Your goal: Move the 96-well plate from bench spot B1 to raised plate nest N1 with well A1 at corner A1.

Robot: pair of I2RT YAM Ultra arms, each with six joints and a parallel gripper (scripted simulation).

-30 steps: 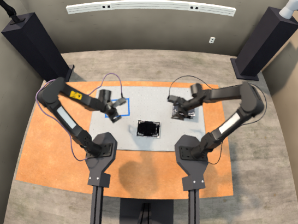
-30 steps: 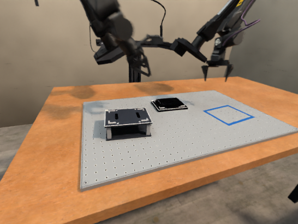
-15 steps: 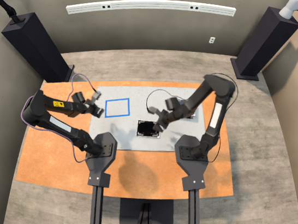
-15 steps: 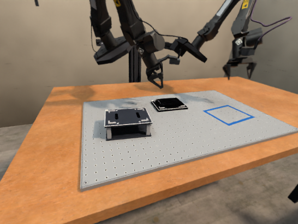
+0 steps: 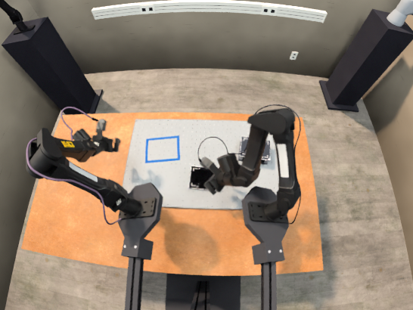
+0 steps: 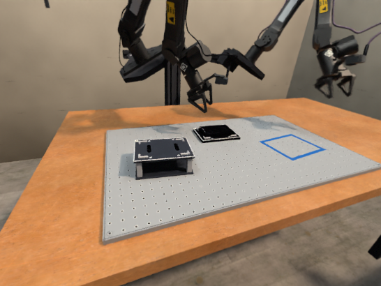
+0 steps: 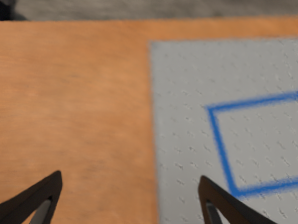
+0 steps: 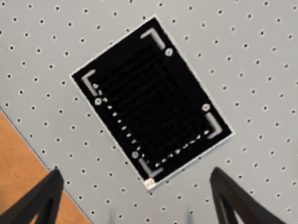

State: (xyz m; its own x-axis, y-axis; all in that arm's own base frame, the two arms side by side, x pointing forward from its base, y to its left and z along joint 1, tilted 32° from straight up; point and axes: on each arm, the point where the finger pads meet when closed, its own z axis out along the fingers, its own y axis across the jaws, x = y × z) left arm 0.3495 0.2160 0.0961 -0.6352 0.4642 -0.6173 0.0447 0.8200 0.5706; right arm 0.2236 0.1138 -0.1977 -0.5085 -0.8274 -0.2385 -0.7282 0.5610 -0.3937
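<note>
Right now my right hand is 90 mm above the black 96-well plate, 40 mm short of it and 30 mm to the right of it.
</note>
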